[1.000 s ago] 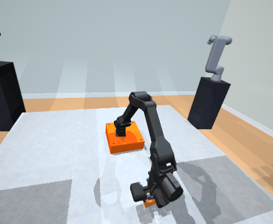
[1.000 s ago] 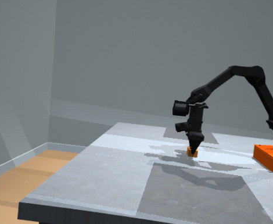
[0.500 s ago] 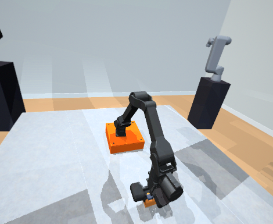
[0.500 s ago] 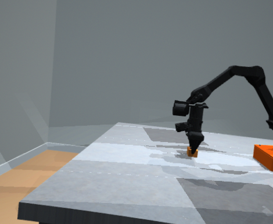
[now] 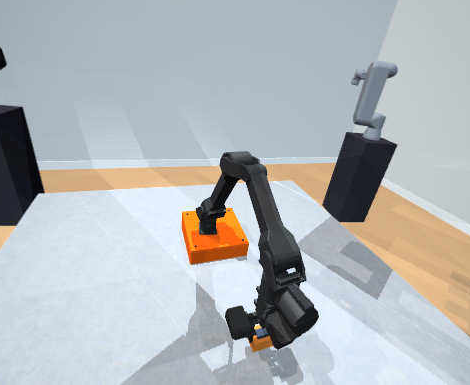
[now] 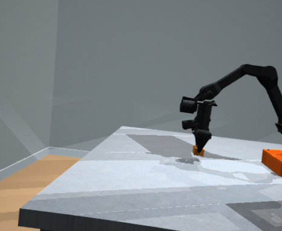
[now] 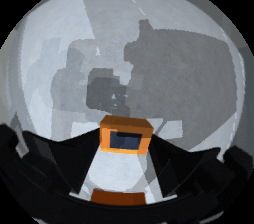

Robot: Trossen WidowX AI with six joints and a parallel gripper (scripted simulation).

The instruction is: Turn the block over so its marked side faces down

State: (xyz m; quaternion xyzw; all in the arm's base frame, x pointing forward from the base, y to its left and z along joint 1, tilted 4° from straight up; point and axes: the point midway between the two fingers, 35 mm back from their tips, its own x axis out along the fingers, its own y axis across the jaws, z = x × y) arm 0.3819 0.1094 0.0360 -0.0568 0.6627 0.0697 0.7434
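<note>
Now: gripper tip 10 mm below the orange block.
</note>
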